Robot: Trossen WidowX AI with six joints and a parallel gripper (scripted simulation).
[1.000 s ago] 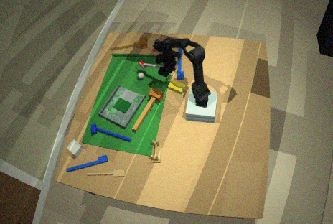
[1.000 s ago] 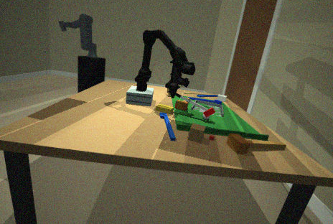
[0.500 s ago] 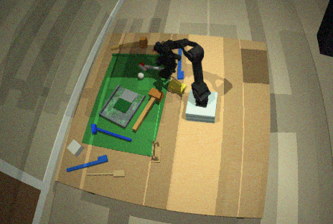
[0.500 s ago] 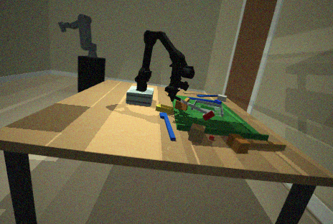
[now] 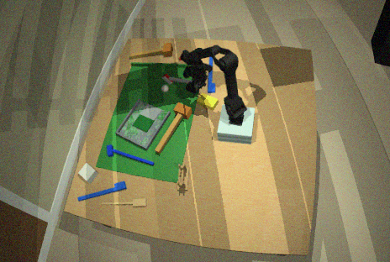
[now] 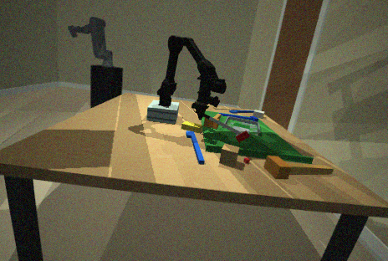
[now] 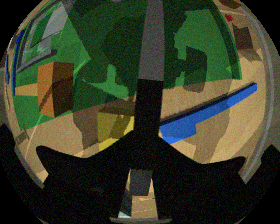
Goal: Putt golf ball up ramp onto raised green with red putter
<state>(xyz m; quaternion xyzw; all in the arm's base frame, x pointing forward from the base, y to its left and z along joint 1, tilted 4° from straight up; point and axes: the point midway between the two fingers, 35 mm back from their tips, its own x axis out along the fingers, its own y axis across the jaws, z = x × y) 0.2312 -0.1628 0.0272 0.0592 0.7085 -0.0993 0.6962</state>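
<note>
The yellow block lies 60 mm below my gripper tip, 40 mm to the left of it and 40 mm behind it. The rest, counted from my gripper tip: red putter (120 mm ahead, 20 mm to the right); white golf ball (220 mm ahead, 50 mm below, 10 mm to the left).
</note>
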